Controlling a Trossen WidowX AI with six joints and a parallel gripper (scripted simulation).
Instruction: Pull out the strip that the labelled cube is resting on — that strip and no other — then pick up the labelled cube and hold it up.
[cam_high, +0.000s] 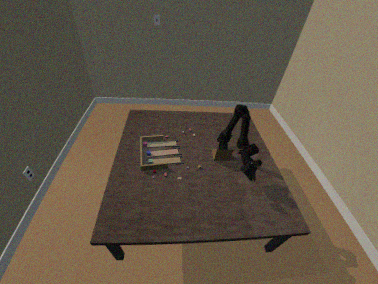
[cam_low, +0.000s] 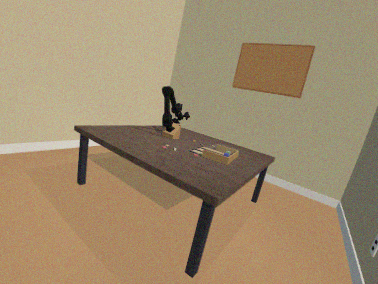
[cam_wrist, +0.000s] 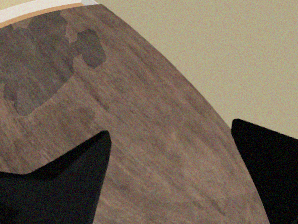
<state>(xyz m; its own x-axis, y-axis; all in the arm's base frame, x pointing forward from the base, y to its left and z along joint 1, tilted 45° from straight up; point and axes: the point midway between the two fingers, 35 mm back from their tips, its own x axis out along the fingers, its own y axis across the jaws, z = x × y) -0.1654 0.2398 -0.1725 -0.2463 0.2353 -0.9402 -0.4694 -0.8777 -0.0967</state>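
Right now the grey piece is 430 mm ahead of my gripper tip, 150 mm to the right of it and 120 mm below it.
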